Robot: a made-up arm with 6 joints.
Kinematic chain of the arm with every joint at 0, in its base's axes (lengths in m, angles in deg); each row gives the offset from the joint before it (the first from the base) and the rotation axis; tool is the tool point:
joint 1: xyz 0 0 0.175 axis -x
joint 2: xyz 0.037 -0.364 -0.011 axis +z
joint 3: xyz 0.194 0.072 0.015 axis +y
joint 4: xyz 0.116 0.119 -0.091 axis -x
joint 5: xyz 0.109 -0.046 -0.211 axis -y
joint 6: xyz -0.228 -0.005 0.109 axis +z
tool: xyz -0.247 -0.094 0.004
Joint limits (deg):
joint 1: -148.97..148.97
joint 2: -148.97..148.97
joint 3: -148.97..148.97
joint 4: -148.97..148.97
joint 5: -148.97..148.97
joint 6: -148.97..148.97
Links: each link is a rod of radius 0.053 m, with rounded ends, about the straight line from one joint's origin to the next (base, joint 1, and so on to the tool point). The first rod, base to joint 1, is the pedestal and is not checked.
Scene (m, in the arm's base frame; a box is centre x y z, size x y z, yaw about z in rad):
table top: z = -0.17
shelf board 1: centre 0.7 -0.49 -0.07 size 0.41 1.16 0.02 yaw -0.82
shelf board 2: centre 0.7 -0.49 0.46 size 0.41 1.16 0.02 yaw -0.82
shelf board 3: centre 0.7 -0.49 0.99 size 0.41 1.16 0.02 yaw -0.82
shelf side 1: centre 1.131 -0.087 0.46 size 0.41 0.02 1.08 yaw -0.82
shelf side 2: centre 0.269 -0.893 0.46 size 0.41 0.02 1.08 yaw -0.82
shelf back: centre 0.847 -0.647 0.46 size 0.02 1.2 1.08 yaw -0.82
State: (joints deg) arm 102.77 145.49 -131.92 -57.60 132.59 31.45
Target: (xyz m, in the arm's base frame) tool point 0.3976 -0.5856 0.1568
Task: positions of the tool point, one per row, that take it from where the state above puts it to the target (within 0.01 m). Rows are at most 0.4 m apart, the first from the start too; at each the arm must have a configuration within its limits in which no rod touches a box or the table.
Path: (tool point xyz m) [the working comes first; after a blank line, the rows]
Joints at the target: 148.97 60.11 -51.06 -16.32 108.22 29.09
Straight joint move there: touches shelf board 1, the table top.

1: -0.7631 0.6929 0.3137
2: -0.8489 0.4443 0.0864
3: -0.8343 0.1364 -0.0397
4: -0.7331 -0.1633 -0.0393
5: -0.5749 -0.3886 0.0784
6: -0.3702 -0.5142 0.0169
7: -0.1251 -0.6018 0.0146
8: 0.1390 -0.6303 0.0660
9: 0.3976 -0.5856 0.1568

